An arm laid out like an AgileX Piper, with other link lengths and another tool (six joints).
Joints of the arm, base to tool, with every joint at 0 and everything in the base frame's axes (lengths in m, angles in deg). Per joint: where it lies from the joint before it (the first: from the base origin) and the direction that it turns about. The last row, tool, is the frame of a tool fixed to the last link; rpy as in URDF.
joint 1: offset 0 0 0.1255 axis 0 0 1
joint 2: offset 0 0 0 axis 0 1 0
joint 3: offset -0.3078 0 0.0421 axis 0 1 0
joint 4: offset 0.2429 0 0.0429 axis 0.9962 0 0.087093
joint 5: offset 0 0 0 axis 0 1 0
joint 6: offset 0.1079 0 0.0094 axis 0.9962 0 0.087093
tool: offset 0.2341 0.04 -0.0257 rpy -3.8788 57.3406 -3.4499
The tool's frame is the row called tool.
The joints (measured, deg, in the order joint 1, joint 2, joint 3, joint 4, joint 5, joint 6), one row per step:
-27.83 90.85 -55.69 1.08 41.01 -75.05
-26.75 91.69 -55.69 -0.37 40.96 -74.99
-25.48 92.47 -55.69 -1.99 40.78 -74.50
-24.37 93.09 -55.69 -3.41 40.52 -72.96
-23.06 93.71 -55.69 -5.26 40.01 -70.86
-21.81 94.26 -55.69 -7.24 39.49 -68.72
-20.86 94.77 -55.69 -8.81 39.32 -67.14
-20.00 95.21 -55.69 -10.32 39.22 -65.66
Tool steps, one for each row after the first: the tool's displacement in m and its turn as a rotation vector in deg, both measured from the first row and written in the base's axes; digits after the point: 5 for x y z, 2 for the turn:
-0.00079 0.00005 -0.00410 -0.73 1.27 1.76
-0.00034 0.00029 -0.00756 -1.58 2.34 3.41
0.00075 0.00129 -0.01026 -2.11 2.95 3.81
0.00337 0.00153 -0.01247 -2.94 3.35 4.13
0.00620 0.00099 -0.01407 -3.90 3.65 4.46
0.00702 0.00079 -0.01584 -4.59 4.15 4.79
0.00760 0.00035 -0.01720 -5.28 4.63 5.10

